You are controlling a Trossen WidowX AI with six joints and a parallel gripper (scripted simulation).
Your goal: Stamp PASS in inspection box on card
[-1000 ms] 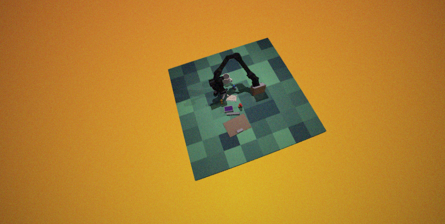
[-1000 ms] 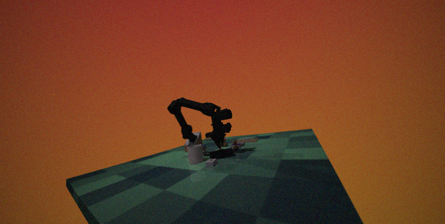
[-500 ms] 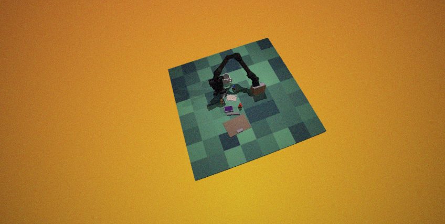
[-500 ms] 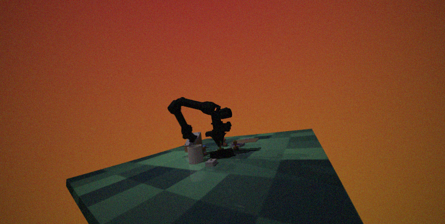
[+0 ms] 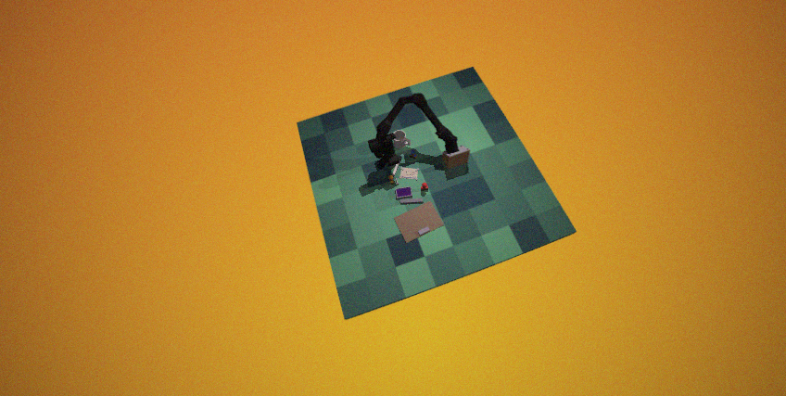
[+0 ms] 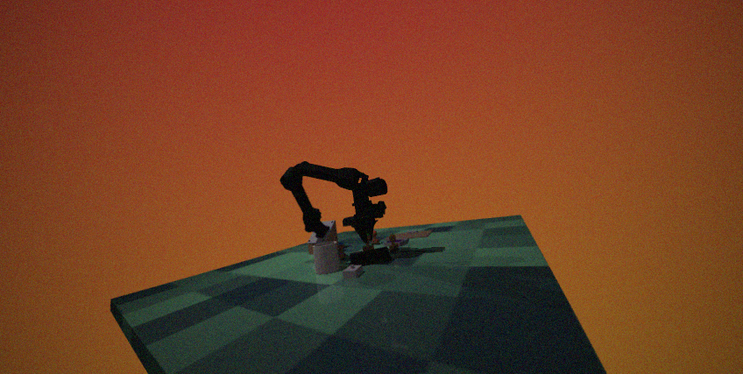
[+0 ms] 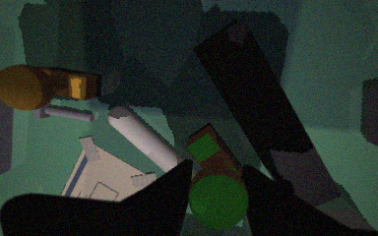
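Now: gripper tip 21 cm to the right of the purple ink pad, 6 cm above it and 4 cm past it. From my gripper tip the other things lie so: green-knobbed stamp (2 cm below); then white marker (5 cm below, 4 cm behind, 1 cm to the left); then dark block (5 cm below, 3 cm to the right, 3 cm ahead).
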